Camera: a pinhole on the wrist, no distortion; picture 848 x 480 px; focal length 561.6 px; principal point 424.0 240.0 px. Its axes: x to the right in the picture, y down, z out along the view. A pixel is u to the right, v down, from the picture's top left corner.
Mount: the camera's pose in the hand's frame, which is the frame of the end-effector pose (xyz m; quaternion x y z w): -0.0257 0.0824 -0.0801 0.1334 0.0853 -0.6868 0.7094
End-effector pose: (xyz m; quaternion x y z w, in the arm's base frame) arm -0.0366 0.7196 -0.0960 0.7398 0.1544 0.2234 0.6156
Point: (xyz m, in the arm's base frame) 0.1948 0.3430 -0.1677
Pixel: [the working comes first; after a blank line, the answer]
In the camera's frame: -0.0738 0.0594 0.5275

345 303
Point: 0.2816 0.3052 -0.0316
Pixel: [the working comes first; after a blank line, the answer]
In the camera's frame: -0.2182 0.1403 0.5358

195 387
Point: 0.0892 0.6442 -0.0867
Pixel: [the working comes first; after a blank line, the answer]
In the camera's frame: 0.0022 0.1096 0.2111

outside the picture
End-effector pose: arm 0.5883 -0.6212 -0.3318 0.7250 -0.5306 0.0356 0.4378
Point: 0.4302 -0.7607 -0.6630
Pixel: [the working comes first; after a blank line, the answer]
In the camera's frame: -0.0003 -0.0818 0.4721

424 143
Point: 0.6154 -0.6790 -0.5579
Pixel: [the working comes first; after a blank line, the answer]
In the camera's frame: 0.1480 -0.0236 0.3089

693 197
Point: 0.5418 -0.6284 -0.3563
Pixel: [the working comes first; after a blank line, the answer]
In the camera's frame: 0.0202 0.0055 0.1315

510 264
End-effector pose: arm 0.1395 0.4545 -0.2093 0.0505 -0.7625 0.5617 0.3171
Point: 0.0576 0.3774 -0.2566
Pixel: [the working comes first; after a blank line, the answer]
In the camera's frame: -0.0222 0.0566 0.1902

358 407
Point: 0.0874 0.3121 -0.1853
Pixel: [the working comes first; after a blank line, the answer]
In the camera's frame: 0.0584 0.0536 0.2513

554 360
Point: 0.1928 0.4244 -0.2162
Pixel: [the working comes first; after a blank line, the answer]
In the camera's frame: 0.0783 -0.0248 0.1167

801 120
